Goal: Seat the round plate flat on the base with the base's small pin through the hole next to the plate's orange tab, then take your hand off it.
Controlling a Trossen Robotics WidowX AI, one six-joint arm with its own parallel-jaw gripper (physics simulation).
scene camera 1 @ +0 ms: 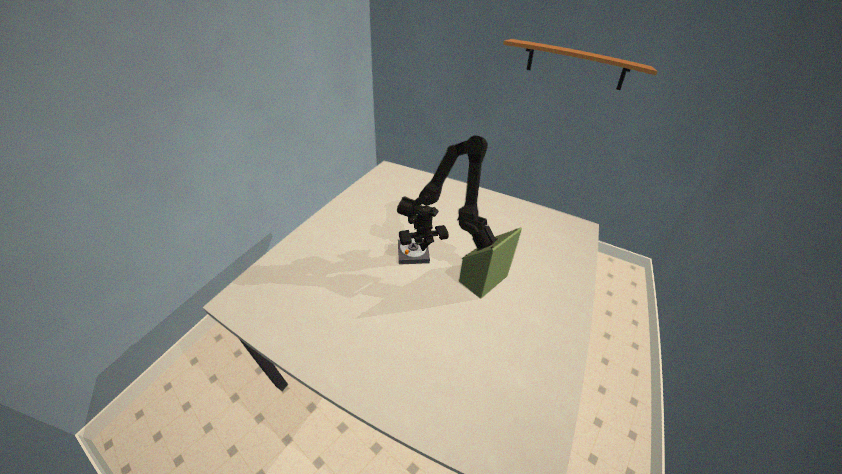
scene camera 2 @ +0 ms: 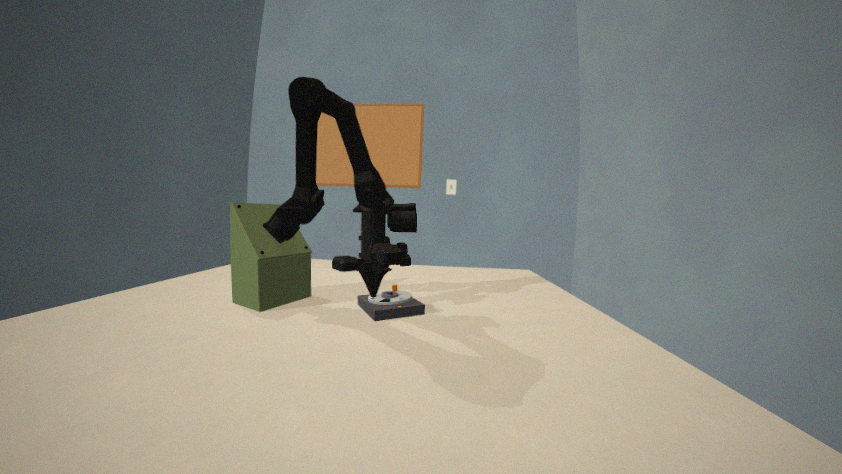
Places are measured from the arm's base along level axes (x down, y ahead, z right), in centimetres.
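Pixels of known places: gripper, fingertip midpoint: [scene camera 1: 422,250] [scene camera 2: 373,296]; arm's base, origin of the base link: [scene camera 1: 487,244] [scene camera 2: 278,230].
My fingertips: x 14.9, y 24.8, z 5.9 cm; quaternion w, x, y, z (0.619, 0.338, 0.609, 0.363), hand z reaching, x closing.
Ahead of a thing's pixels: the offset from my fingertips to its top centre. Level surfaces: height alone.
The dark square base @(dx -1.0, dy +4.0, dz +0.2 cm) [scene camera 1: 414,260] [scene camera 2: 400,312] lies on the table. The pale round plate @(dx -2.0, dy +4.0, dz +0.2 cm) [scene camera 1: 419,253] [scene camera 2: 403,299] lies on top of the base and looks about level. The plate's orange tab @(dx -2.0, dy +5.4, dz -4.2 cm) [scene camera 1: 407,252] [scene camera 2: 394,287] stands up near its edge, towards the front left in scene camera 1 and at the far side in scene camera 2. A small orange mark shows on the base's near side in scene camera 2. The base's small pin and the hole cannot be made out. My gripper [scene camera 1: 423,247] [scene camera 2: 373,295] is shut and empty, its tips at the plate's edge; contact cannot be told.
A green slanted block [scene camera 1: 495,264] [scene camera 2: 284,282] stands on the table @(dx +3.1 cm) [scene camera 1: 471,365] [scene camera 2: 235,382] beside the base, at the foot of the arm. An orange shelf [scene camera 1: 580,54] hangs on the wall. An orange board [scene camera 2: 388,144] and a light switch [scene camera 2: 451,186] are on the wall behind.
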